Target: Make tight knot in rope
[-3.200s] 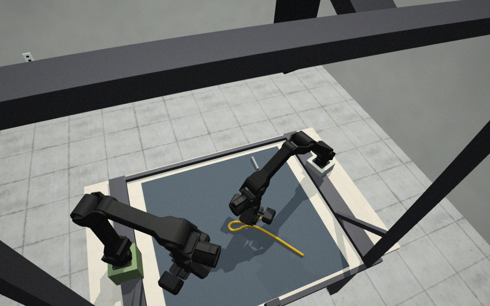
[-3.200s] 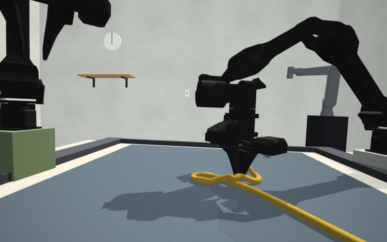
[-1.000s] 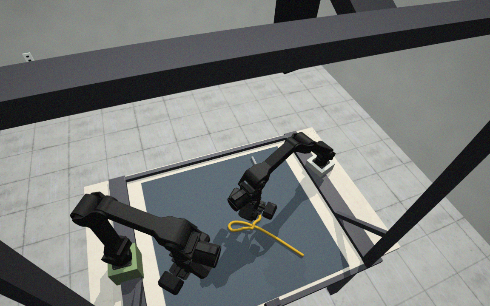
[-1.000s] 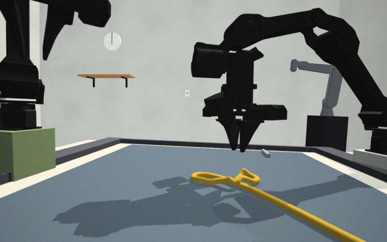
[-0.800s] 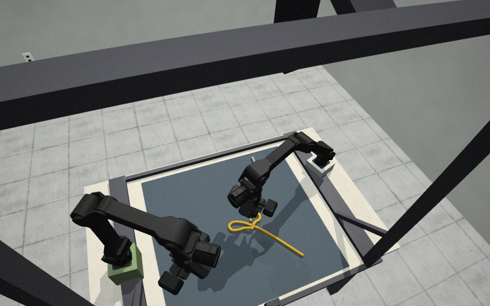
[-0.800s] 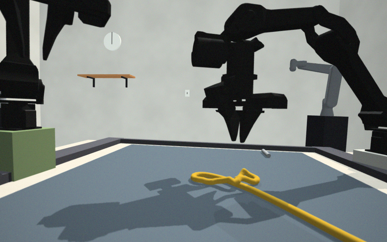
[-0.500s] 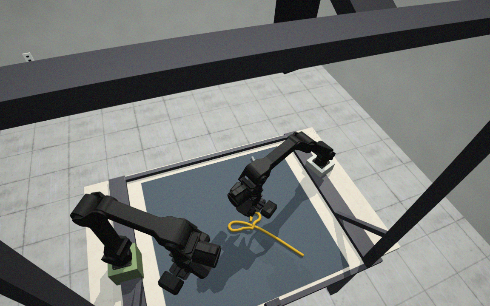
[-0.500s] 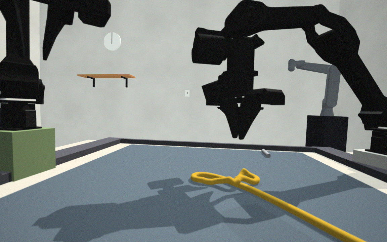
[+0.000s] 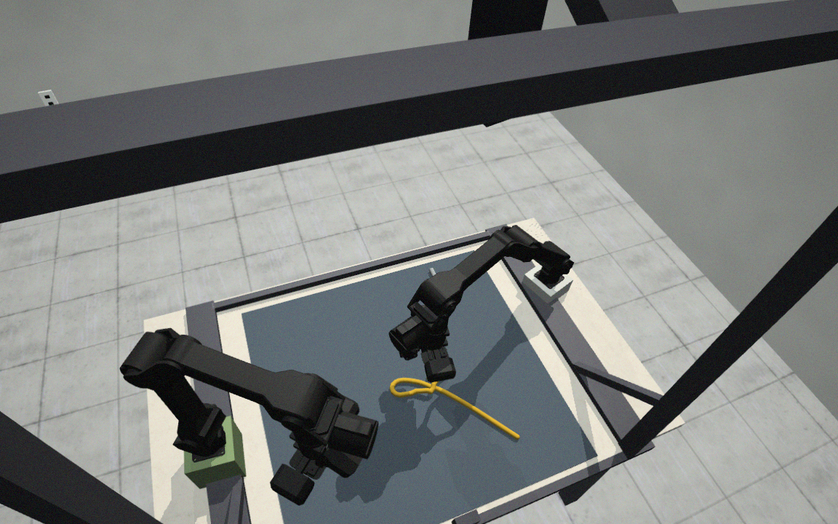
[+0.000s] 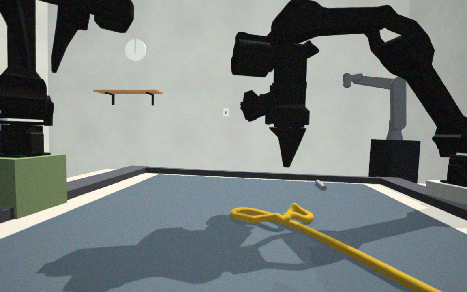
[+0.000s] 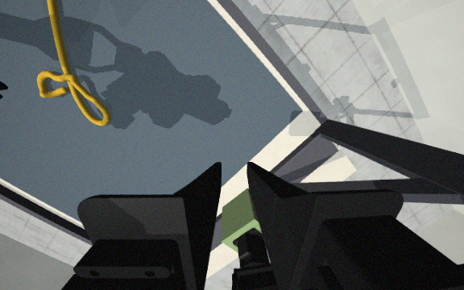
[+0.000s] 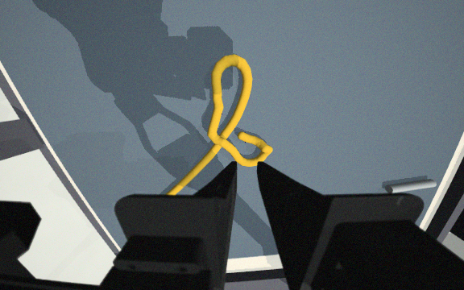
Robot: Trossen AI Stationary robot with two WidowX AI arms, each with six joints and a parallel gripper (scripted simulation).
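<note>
Right now my right hand is 14 cm above the blue-grey mat, 5 cm to the right of it and 3 cm short of it. Also, from my right hand: grey cylinder: 25 cm ahead, 19 cm to the right, 13 cm below.
</note>
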